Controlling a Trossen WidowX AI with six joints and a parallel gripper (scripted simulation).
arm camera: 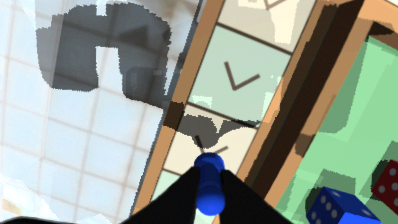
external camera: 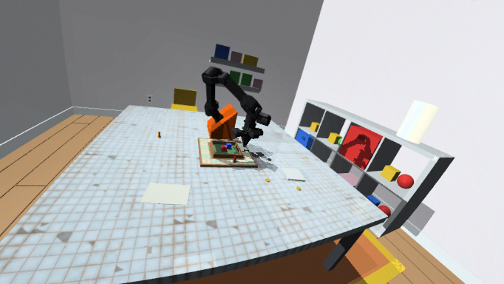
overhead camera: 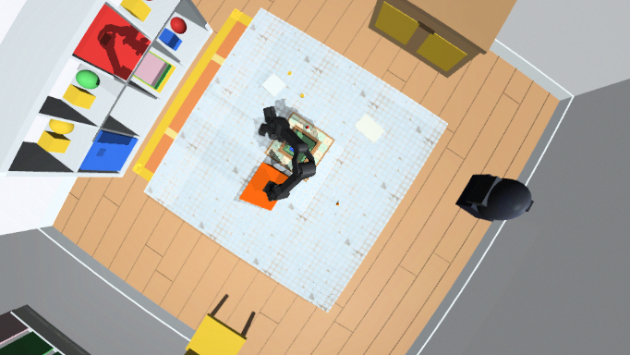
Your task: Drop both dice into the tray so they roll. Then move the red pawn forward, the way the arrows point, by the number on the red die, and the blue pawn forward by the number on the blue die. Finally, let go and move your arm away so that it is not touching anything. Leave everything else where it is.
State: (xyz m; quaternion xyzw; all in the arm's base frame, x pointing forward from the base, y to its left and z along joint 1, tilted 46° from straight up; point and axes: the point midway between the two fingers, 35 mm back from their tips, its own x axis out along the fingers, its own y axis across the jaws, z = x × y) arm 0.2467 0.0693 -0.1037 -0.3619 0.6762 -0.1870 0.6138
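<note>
Now: the blue die 90 mm to the right of my gripper tip, 10 mm below it and 10 mm behind it. Also, from my gripper tip: red die: 120 mm to the right, 20 mm ahead, 10 mm below; blue pawn: 10 mm above; red pawn: 140 mm ahead, 90 mm to the right, 10 mm below.
</note>
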